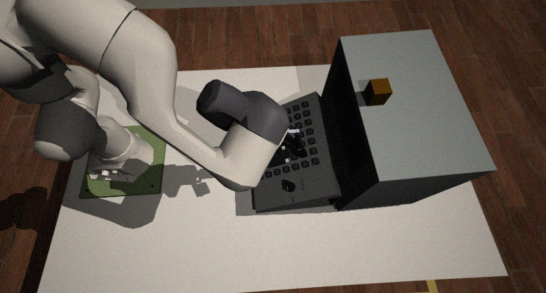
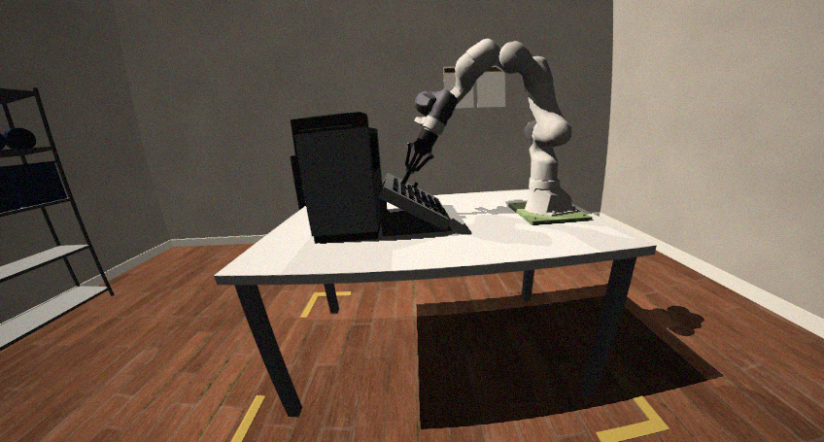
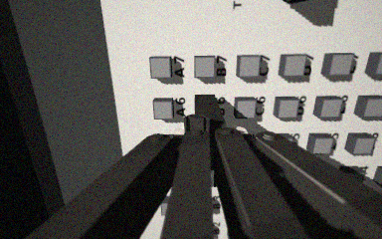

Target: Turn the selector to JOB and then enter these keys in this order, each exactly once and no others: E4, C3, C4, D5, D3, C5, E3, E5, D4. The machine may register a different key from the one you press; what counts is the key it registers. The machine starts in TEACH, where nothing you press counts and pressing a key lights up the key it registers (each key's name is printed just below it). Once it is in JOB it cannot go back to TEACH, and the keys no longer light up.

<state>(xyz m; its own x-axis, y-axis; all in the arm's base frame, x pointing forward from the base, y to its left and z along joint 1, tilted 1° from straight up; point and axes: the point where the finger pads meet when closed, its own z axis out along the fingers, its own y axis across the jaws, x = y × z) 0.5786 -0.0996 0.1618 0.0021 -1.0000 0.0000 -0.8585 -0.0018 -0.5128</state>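
Right now the c6 key is 1 cm behind my hand and 5 cm below it. Also, from my hand: a5 key (5 cm ahead, 3 cm to the left, 1 cm below); key C5 (1 cm behind, 3 cm to the left, 5 cm below); a7 key (5 cm ahead, 3 cm to the right, 1 cm below).
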